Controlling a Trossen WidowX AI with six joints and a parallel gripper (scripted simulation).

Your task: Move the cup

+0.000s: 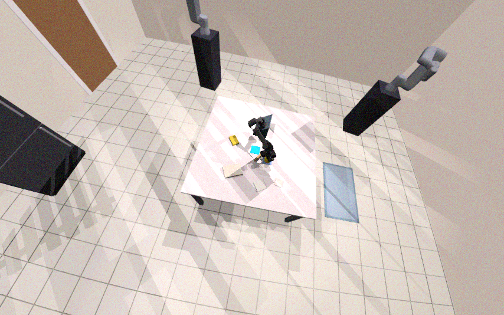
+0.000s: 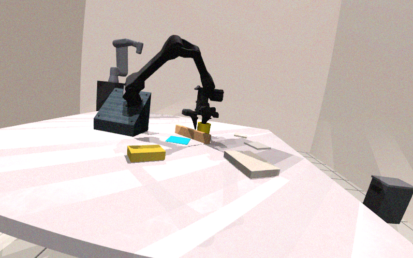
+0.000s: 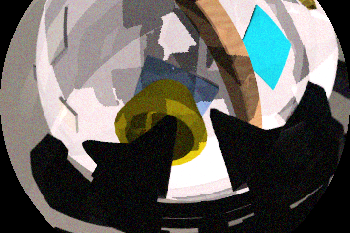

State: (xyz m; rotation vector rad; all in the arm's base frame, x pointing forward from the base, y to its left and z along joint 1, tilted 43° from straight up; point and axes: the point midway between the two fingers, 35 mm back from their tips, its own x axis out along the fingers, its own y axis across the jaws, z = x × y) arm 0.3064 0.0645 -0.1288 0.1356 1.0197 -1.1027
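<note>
The light blue pad is 2 cm ahead of my gripper tip, 2 cm to the left of it and 4 cm below it. Round my gripper tip: wooden block: 2 cm behind, 6 cm to the right, 2 cm below; yellow cup: 2 cm ahead, 2 cm to the left; cyan pad: 6 cm behind, 14 cm to the right, 4 cm below.
</note>
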